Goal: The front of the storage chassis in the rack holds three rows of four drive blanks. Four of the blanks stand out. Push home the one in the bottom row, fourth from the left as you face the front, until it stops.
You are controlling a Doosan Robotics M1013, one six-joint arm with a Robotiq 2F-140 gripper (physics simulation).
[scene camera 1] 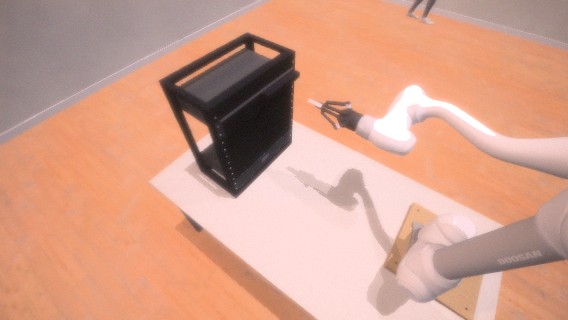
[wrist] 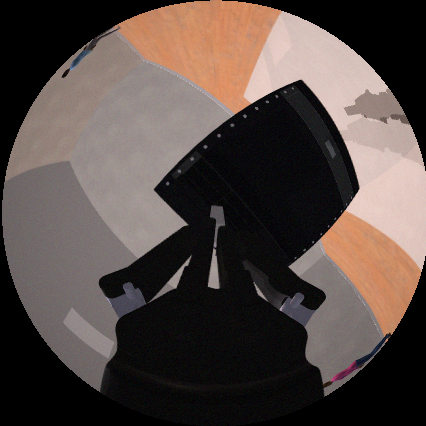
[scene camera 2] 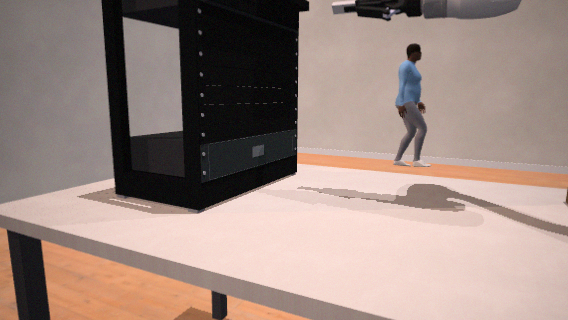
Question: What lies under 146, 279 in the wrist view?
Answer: The gripper.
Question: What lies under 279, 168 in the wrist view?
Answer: A black rack.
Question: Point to a black rack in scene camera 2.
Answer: At 225, 150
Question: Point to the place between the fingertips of the gripper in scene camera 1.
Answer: At 309, 100
